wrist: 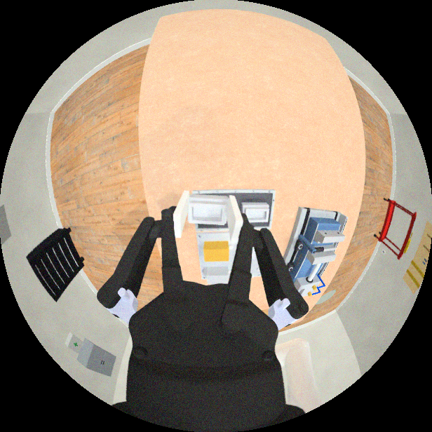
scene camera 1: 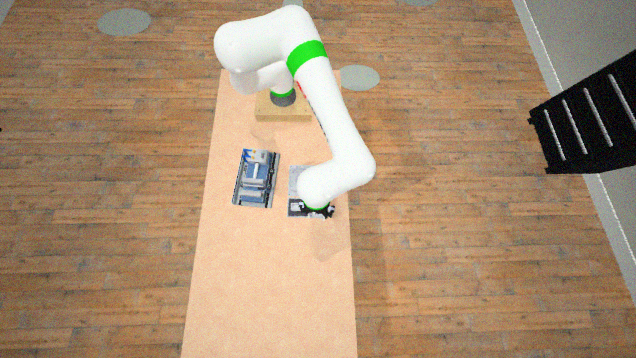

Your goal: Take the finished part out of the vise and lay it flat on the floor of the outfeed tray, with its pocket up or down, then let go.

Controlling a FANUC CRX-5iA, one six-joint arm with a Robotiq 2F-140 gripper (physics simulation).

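Frame: origin at the arm's base, x left, y back, z up, level; centimetres.
Seen in the pictures: gripper, fingertip midpoint: [scene camera 1: 316, 216]; arm's base at its link origin: [scene camera 1: 283, 96].
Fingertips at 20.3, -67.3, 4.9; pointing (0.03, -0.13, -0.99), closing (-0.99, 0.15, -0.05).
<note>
Pixels of each thing's middle, then the offset from my fingertips to it, as dx, dy, dz. "spot": a spot on its surface instead. Level surfaces: height alone.
- outfeed tray at a spot on its surface: [scene camera 1: 295, 214] spot: -10.6, +1.7, -10.6
- second pale pocketed part at the middle of its body: [scene camera 1: 296, 206] -9.9, +5.3, -8.9
- grey vise at the middle of its body: [scene camera 1: 255, 175] -31.3, +20.2, -6.3
- light tray at a spot on its surface: [scene camera 1: 300, 172] spot: -9.0, +24.0, -10.5
- table at its surface level: dz -11.3
My gripper [scene camera 1: 316, 215] [wrist: 207, 201] is shut on the finished part [wrist: 207, 210], a pale block held between the two white pads. The part looks about level, with its pocket facing up. It is over the left side of the outfeed tray [scene camera 1: 295, 214] [wrist: 260, 196] in the wrist view, a shallow tray with a dark floor and light rim. Whether the part touches the tray floor cannot be told. A second pale pocketed part [scene camera 1: 296, 206] [wrist: 255, 211] lies in the same tray. The blue and grey vise [scene camera 1: 256, 175] [wrist: 317, 240] stands apart from the trays.
A light tray [scene camera 1: 300, 172] [wrist: 201, 260] adjoins the outfeed tray on the robot's side and holds an orange block [wrist: 216, 251] and a pale block [wrist: 215, 271]. The arm's wooden base [scene camera 1: 283, 112] stands at the back of the table [scene camera 1: 270, 280] [wrist: 250, 110].
</note>
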